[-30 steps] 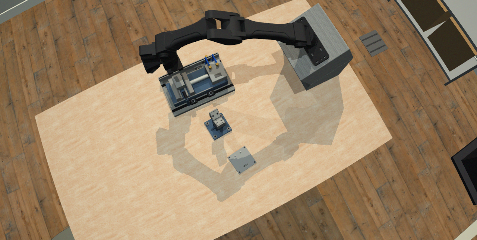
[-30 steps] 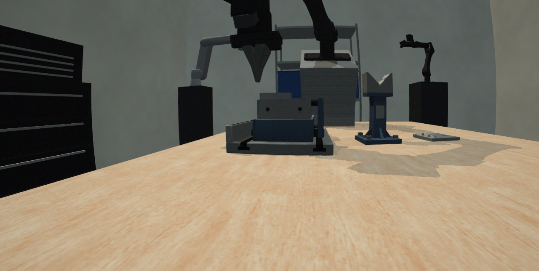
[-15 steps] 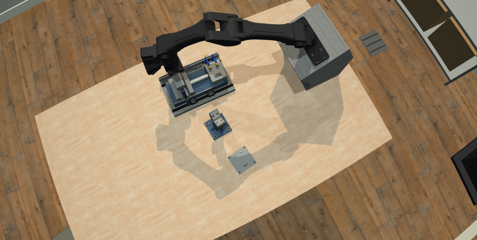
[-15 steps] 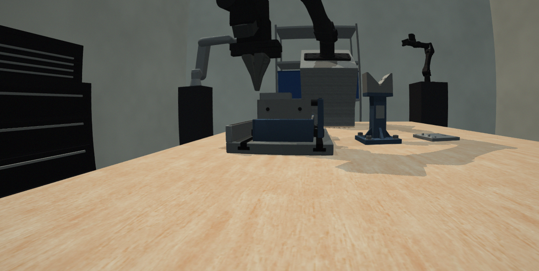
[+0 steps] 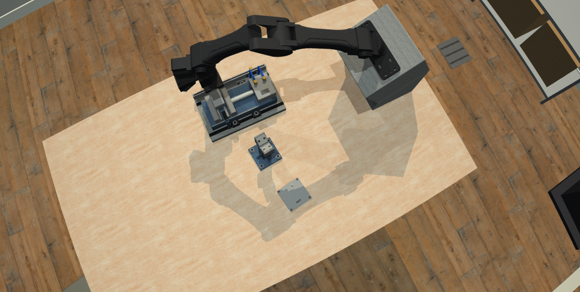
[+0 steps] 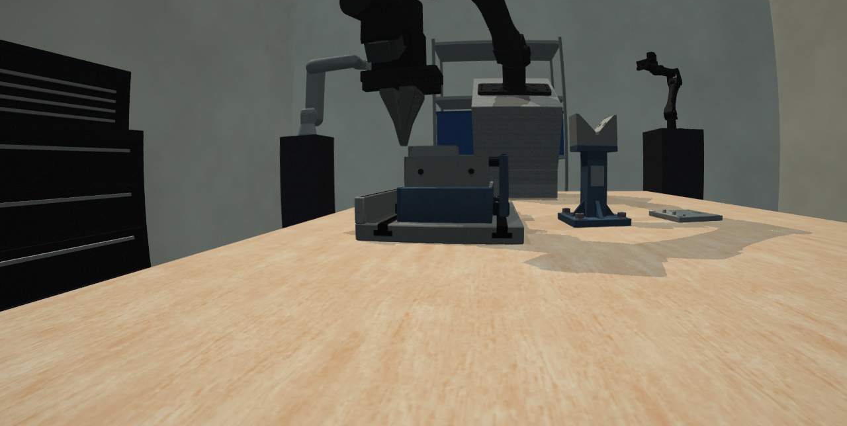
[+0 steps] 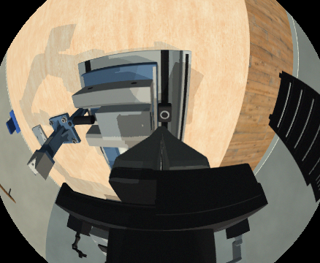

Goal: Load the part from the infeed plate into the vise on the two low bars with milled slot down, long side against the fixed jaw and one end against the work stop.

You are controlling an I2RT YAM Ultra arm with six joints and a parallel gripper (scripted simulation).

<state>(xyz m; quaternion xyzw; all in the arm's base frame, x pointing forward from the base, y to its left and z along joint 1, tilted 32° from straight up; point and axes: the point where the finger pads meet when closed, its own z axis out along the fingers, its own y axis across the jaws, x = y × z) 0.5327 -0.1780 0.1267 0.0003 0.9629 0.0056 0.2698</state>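
Now: hand 40 mm to the right of the part and 30 mm above it. Round my hand: work stop rod (110 mm to the left, 30 mm below); then fixed jaw (60 mm to the left, 40 mm below, 30 mm ahead); then vise (80 mm below, 70 mm behind, 60 mm to the left).
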